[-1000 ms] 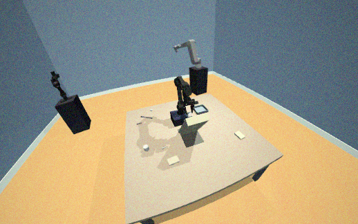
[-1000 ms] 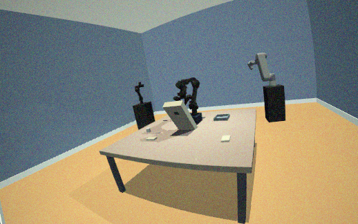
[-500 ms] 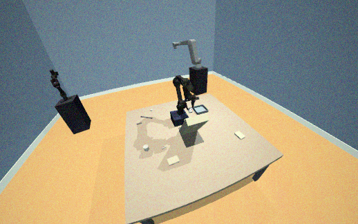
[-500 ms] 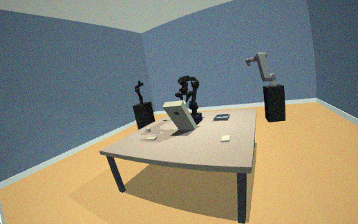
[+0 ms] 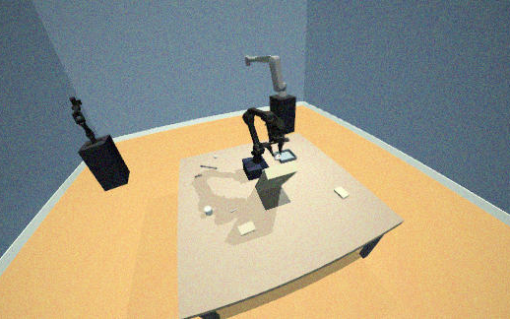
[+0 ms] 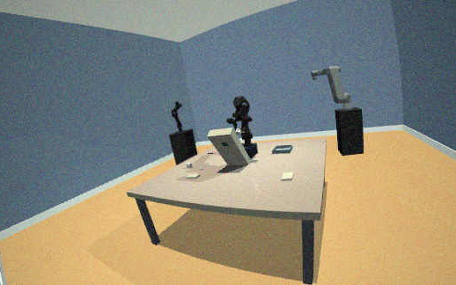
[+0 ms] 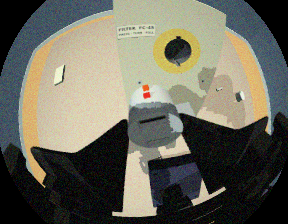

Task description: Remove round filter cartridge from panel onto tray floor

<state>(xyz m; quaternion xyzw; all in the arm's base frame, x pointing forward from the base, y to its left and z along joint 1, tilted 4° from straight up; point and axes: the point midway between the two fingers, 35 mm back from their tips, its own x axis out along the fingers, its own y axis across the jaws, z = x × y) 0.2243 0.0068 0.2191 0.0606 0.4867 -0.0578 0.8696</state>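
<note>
The grey-blue tray is 270 mm behind my gripper tip, 280 mm to the left of it and 250 mm below it. From my gripper tip the other things lie so: service panel 60 mm ahead, 60 mm to the right, 110 mm below; round filter cartridge right at my gripper tip.
</note>
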